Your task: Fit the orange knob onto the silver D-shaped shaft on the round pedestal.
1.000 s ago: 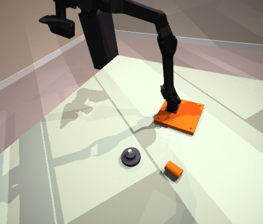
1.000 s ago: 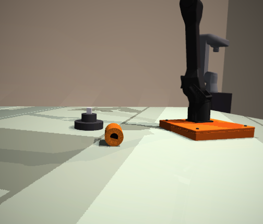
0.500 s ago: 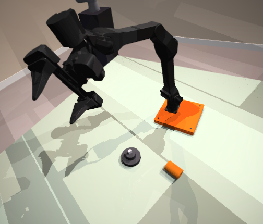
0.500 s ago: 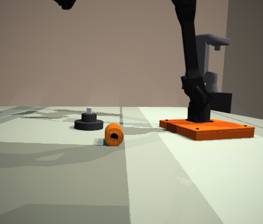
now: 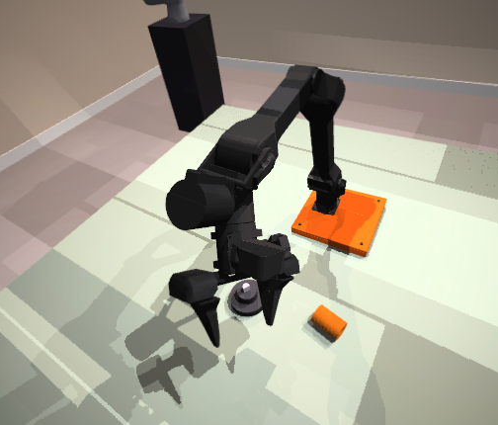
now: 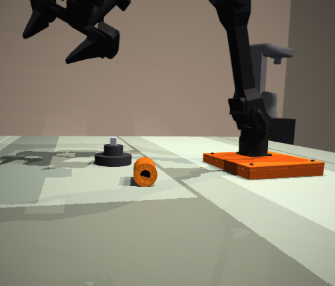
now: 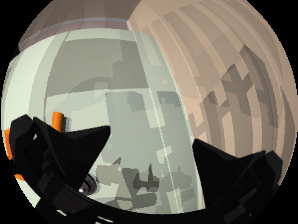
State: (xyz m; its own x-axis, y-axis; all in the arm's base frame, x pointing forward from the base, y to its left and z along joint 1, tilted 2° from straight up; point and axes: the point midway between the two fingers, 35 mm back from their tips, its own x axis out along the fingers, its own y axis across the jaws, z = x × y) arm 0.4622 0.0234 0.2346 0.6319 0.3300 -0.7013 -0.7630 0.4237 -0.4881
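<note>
The orange knob lies 17 cm behind my gripper tip, 7 cm to the left of it and 21 cm below it. The rest, counted from my gripper tip: round pedestal (15 cm behind, 10 cm to the right, 20 cm below).
</note>
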